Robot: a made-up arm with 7 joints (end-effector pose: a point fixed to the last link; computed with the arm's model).
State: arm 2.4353 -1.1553 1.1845 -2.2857 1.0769 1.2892 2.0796
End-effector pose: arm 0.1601 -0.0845 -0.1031 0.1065 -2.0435 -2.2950
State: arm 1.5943 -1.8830 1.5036 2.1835 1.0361 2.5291 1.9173
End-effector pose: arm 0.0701 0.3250 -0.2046 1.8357 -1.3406 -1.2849
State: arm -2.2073 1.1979 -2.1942 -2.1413 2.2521 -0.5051 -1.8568
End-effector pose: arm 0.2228 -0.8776 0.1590 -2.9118 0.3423 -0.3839
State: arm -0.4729 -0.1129 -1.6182 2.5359 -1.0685 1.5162 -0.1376
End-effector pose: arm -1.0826 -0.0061 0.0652 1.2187 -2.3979 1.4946
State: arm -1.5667 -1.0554 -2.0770 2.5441 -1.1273 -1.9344 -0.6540
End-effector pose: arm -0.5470 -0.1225 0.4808 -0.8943 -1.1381 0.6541
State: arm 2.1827 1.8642 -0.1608 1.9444 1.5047 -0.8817 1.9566
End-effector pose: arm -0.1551 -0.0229 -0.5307 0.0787 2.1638 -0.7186
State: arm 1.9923 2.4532 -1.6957 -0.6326 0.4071 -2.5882 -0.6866
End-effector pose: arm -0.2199 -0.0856 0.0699 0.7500 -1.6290 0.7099
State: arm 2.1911 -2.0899 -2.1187 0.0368 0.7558 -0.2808 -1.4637
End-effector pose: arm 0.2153 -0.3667 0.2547 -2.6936 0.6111 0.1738
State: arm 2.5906 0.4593 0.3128 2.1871 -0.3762 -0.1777 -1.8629
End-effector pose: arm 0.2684 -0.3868 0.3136 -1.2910 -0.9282 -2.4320
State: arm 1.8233 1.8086 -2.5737 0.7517 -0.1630 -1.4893 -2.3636
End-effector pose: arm 0.6147 0.8021 0.3993 -0.3898 -0.9708 -0.7225
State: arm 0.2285 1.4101 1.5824 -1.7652 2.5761 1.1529 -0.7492
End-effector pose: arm -0.2175 0.4844 -0.3584 0.2513 1.3766 -0.7678
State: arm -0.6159 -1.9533 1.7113 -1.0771 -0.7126 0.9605 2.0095
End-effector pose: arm -0.0028 -0.2226 0.2028 -0.4847 -0.8610 0.1677
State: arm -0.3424 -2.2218 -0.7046 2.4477 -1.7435 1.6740 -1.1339
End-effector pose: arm -0.9170 0.5198 -0.0208 -0.3515 -2.1378 1.7561
